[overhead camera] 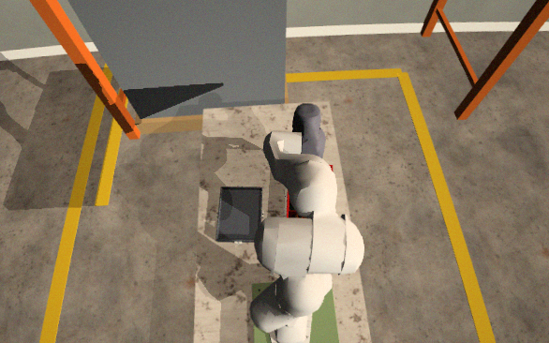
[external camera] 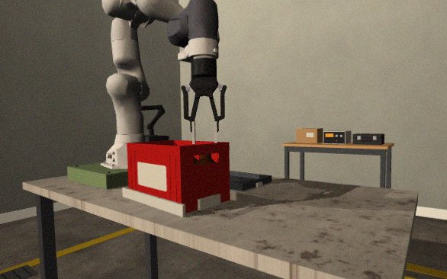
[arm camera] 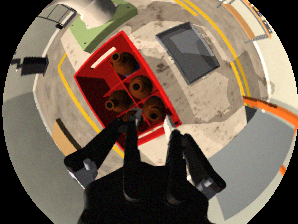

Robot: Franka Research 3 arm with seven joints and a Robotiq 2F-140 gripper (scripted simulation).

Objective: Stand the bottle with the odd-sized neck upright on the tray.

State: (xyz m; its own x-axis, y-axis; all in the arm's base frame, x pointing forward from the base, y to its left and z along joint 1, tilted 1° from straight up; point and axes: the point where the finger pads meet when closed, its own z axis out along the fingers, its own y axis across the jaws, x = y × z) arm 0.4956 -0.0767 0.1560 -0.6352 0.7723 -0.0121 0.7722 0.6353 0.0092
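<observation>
Right now the red crate is 9 cm behind my hand, 3 cm to the right of it and 12 cm below it. From my hand the other things lie so: dark tray (10 cm behind, 27 cm to the left, 19 cm below); then brown bottle (9 cm behind, 8 cm to the right, 12 cm below).
</observation>
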